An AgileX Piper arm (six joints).
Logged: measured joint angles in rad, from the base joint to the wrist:
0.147 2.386 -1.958 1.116 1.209 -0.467
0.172 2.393 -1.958 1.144 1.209 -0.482
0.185 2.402 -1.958 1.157 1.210 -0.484
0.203 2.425 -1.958 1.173 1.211 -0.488
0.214 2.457 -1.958 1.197 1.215 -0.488
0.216 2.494 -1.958 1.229 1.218 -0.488
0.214 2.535 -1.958 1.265 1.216 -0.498
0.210 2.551 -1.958 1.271 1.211 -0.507
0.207 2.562 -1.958 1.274 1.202 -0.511
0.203 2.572 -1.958 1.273 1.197 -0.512
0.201 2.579 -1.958 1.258 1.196 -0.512
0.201 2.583 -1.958 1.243 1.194 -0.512
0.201 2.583 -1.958 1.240 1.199 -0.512
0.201 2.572 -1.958 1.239 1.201 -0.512
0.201 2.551 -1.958 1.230 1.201 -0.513
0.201 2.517 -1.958 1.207 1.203 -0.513
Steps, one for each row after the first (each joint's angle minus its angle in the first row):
0.025 0.007 0.000 0.028 0.000 -0.015
0.038 0.016 0.000 0.041 0.001 -0.017
0.056 0.039 0.000 0.057 0.002 -0.021
0.067 0.071 0.000 0.081 0.006 -0.021
0.069 0.108 0.000 0.113 0.009 -0.021
0.067 0.149 0.000 0.149 0.007 -0.031
0.063 0.165 0.000 0.155 0.002 -0.040
0.060 0.176 0.000 0.158 -0.007 -0.044
0.056 0.186 0.000 0.157 -0.012 -0.045
0.054 0.193 0.000 0.142 -0.013 -0.045
0.054 0.197 0.000 0.127 -0.015 -0.045
0.054 0.197 0.000 0.124 -0.010 -0.045
0.054 0.186 0.000 0.123 -0.008 -0.045
0.054 0.165 0.000 0.114 -0.008 -0.046
0.054 0.131 0.000 0.091 -0.006 -0.046

